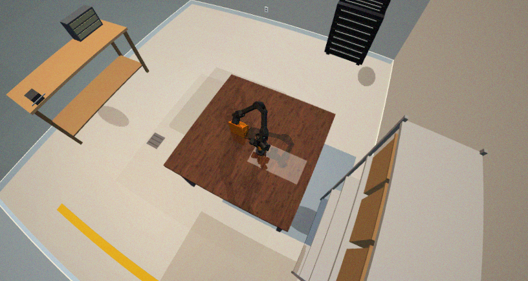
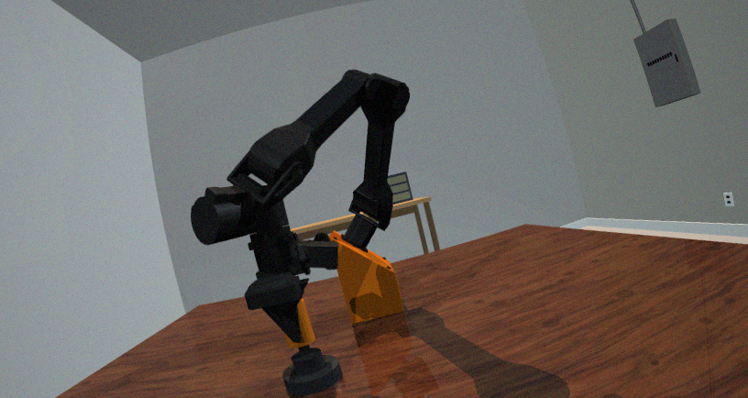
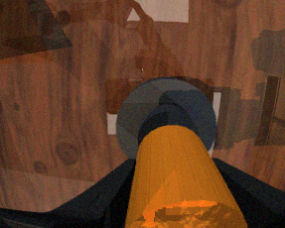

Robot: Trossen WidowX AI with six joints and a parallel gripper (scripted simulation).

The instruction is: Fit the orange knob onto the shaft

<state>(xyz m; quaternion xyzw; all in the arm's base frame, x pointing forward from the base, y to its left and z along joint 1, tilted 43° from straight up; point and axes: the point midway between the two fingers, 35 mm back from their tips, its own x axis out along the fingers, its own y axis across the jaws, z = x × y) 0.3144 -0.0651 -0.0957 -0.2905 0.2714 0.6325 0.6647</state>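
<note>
Now: gripper tip 20 mm below the orange knob. The rest, counted from my gripper tip: dark pedestal 40 mm below.
</note>
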